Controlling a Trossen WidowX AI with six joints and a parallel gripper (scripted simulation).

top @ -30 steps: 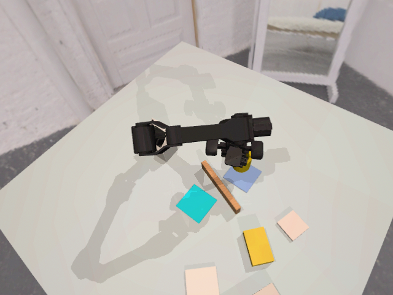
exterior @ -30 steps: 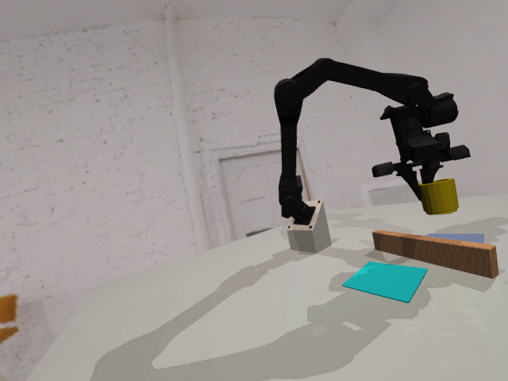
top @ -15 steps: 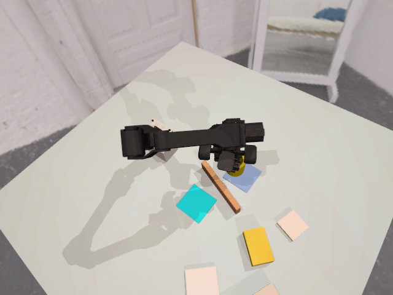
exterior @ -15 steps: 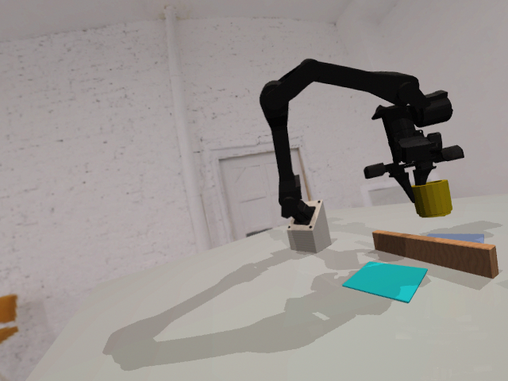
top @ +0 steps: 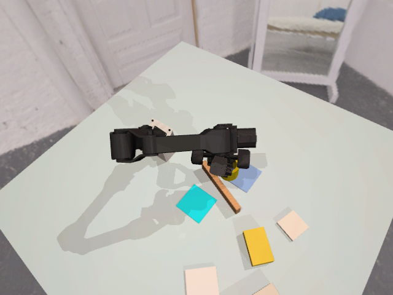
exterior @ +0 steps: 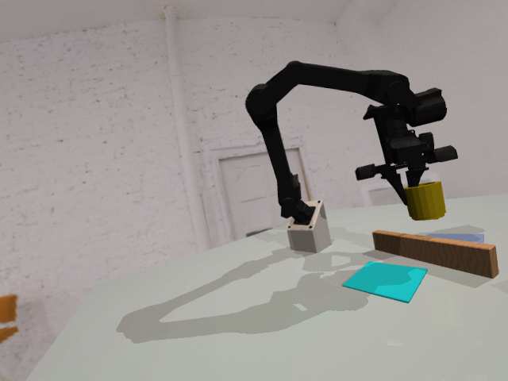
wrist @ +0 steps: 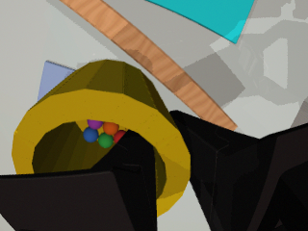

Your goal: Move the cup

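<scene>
My gripper tip is 2 cm past the cyan pad, 12 cm to the left of it and 12 cm above it. Round my gripper tip: wooden bar 1 cm ahead, 2 cm to the right, 10 cm below; blue-grey pad 5 cm ahead, 8 cm to the left, 12 cm below; yellow cup 2 cm ahead, 1 cm to the left.
</scene>
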